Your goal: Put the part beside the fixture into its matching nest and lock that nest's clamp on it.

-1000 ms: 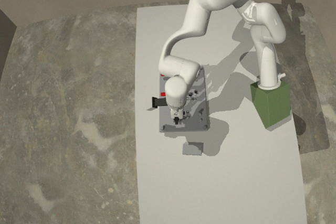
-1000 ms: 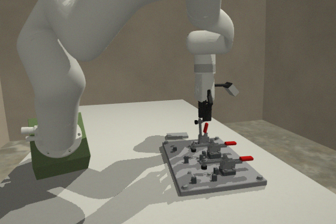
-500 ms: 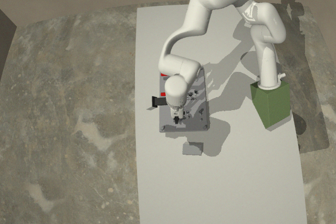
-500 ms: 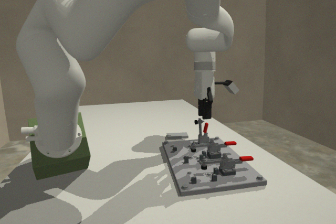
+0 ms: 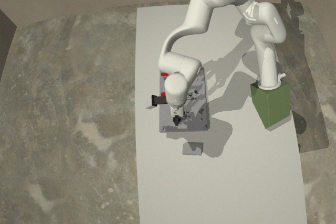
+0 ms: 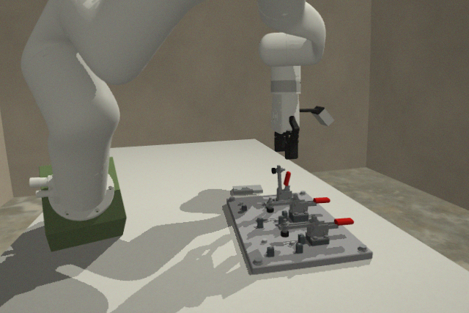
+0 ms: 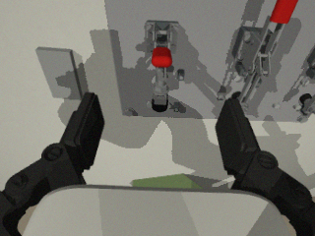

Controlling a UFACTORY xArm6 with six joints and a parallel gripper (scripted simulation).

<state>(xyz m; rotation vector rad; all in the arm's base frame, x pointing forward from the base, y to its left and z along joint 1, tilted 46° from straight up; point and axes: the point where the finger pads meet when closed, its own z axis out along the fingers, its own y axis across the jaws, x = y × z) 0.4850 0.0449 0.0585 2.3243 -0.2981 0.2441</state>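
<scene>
Now: hand 30 mm past the flat grey block, 170 mm to the right of it and 150 mm above it. Also, from my hand: fixture plate 60 mm behind, 100 mm to the right, 150 mm below.
</scene>
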